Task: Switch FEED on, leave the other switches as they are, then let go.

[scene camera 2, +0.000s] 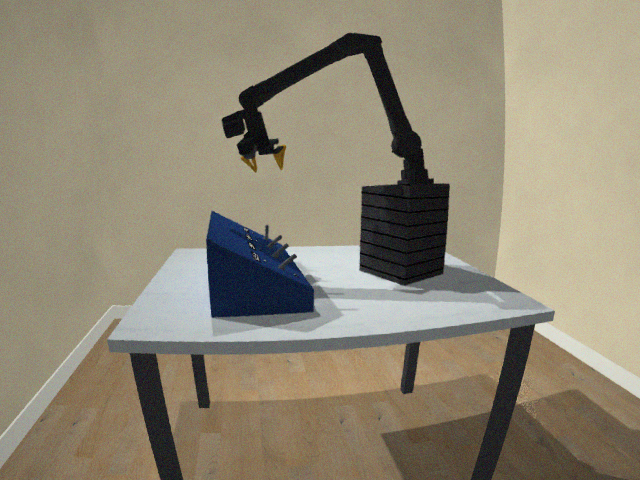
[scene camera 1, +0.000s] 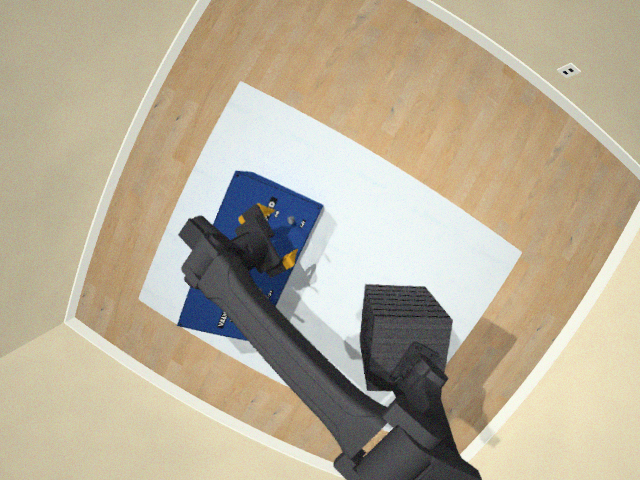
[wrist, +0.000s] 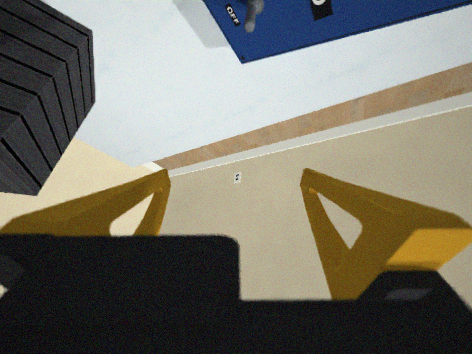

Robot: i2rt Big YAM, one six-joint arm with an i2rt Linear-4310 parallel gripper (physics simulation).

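Frame: origin at the arm's base, x ahead, y left, z up, level; centimetres.
Where they show: gripper, fingertip midpoint: [scene camera 2: 268, 170] [scene camera 1: 284, 230] [wrist: 235, 176]; arm's base at its link origin: [scene camera 2: 415, 184] [scene camera 1: 414, 365].
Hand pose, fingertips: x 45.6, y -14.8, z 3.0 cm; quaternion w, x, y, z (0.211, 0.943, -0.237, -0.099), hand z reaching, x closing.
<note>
Things, the pixels of their top centre, and the offset from my fingertips. "*": a spot on its surface instead. Level surfaces: height alone.
- FEED lever at its top centre: [wrist: 249, 27] [scene camera 1: 290, 222] [scene camera 2: 266, 224] dy +0.9, dx +0.6, dz -18.1 cm
- OFF label at a spot on its surface: [wrist: 232, 15] * dy +0.7, dx -2.4, dz -24.8 cm
- white table at its surface level: dz -32.5 cm
- VALVE label at its top centre: [scene camera 1: 223, 318] dy +37.4, dx +4.7, dz -19.2 cm
The blue sloped switch panel [scene camera 1: 232, 201] [scene camera 2: 242, 284] [wrist: 290, 32] stands on the table. The FEED lever [scene camera 1: 291, 220] [scene camera 2: 266, 231] [wrist: 251, 17] is at the panel's far end in the second scene view. It stands nearly upright there, unlike the other levers [scene camera 2: 279, 251], which lean toward the panel's low edge. In the wrist view it is cut by the top edge, near the OFF label [wrist: 232, 15]. My gripper [scene camera 1: 278, 234] [scene camera 2: 268, 169] [wrist: 235, 176] is open and empty, well above the panel and touching no lever. In the first scene view the arm hides some switches.
The white table [scene camera 1: 413, 222] [scene camera 2: 170, 289] [wrist: 150, 90] carries the panel. The arm stands on a tall dark ribbed block [scene camera 1: 405, 330] [scene camera 2: 403, 232] [wrist: 40, 85], to the panel's right in the second scene view. The VALVE label [scene camera 1: 222, 319] shows at the panel's other end.
</note>
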